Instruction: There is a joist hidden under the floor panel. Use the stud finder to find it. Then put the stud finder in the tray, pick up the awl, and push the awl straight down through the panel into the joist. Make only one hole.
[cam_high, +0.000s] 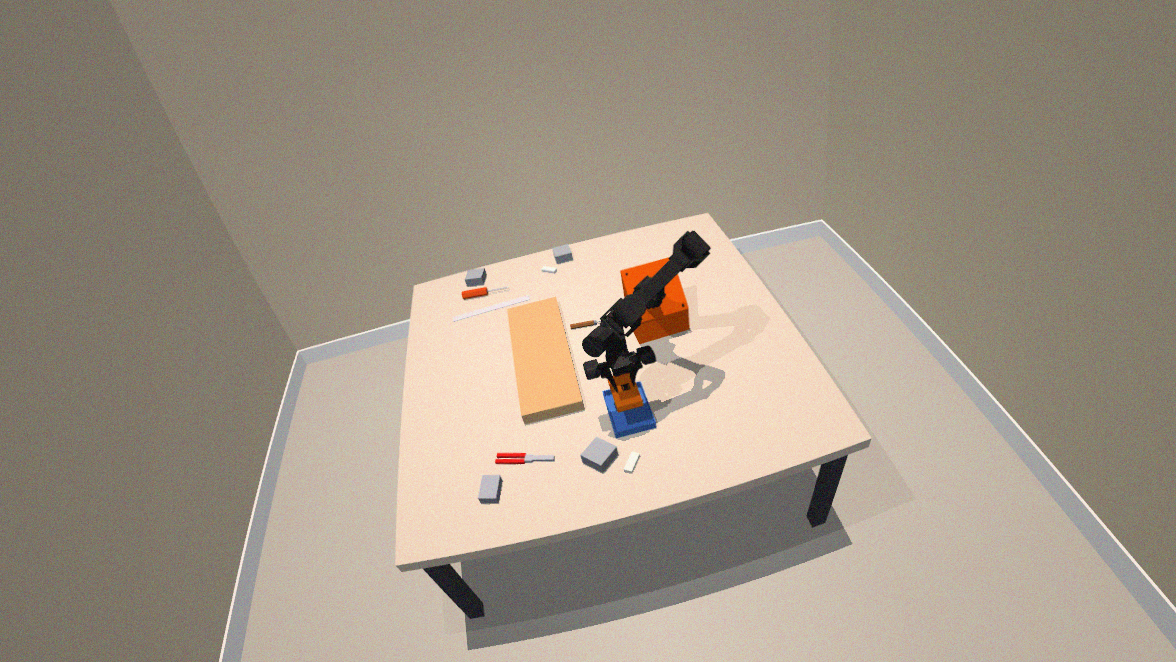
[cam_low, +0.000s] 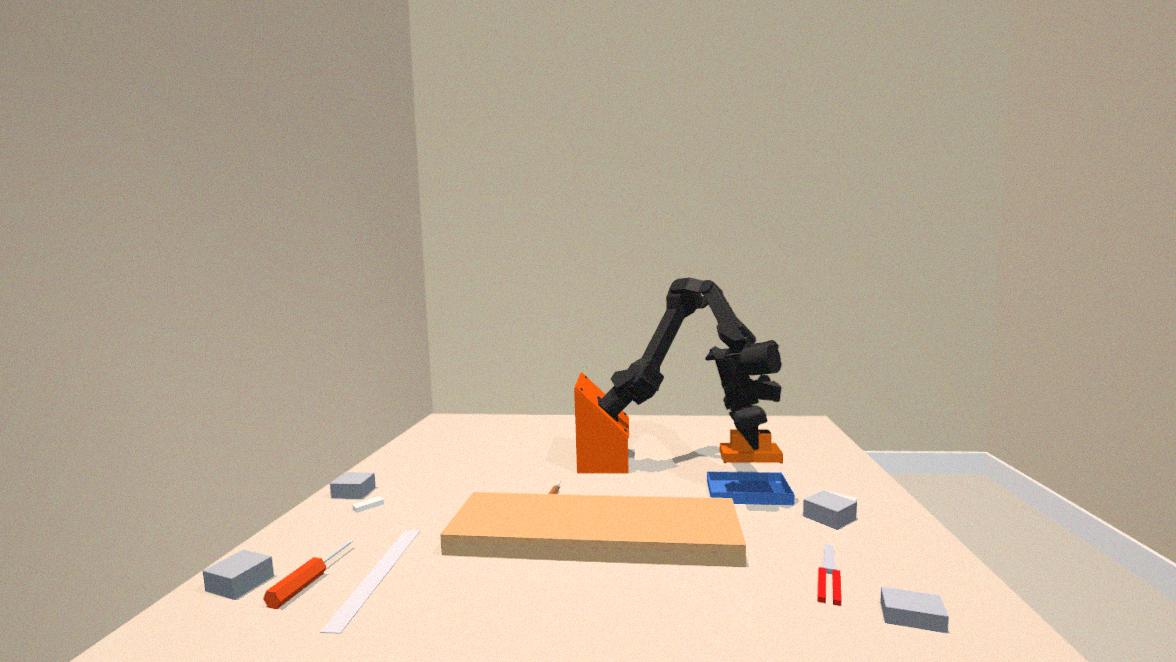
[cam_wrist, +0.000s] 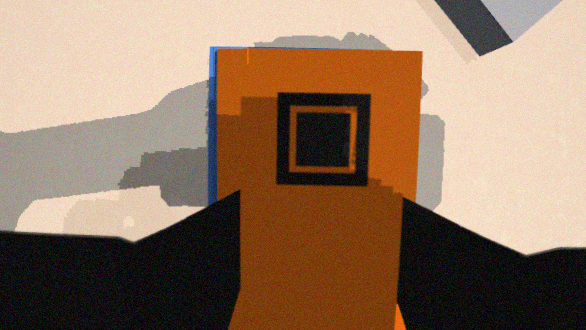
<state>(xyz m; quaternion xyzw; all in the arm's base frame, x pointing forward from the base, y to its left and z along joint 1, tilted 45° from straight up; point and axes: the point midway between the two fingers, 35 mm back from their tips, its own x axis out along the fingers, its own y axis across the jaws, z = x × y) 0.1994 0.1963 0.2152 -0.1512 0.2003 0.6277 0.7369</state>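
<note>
Right now the blue tray is 1 cm to the right of my gripper tip and 9 cm below it. The rest, counted from my gripper tip: awl: 4 cm behind, 43 cm to the right, 10 cm below; white ruler: 26 cm ahead, 71 cm to the right, 10 cm below; stud finder: 1 cm to the left, 2 cm above.
</note>
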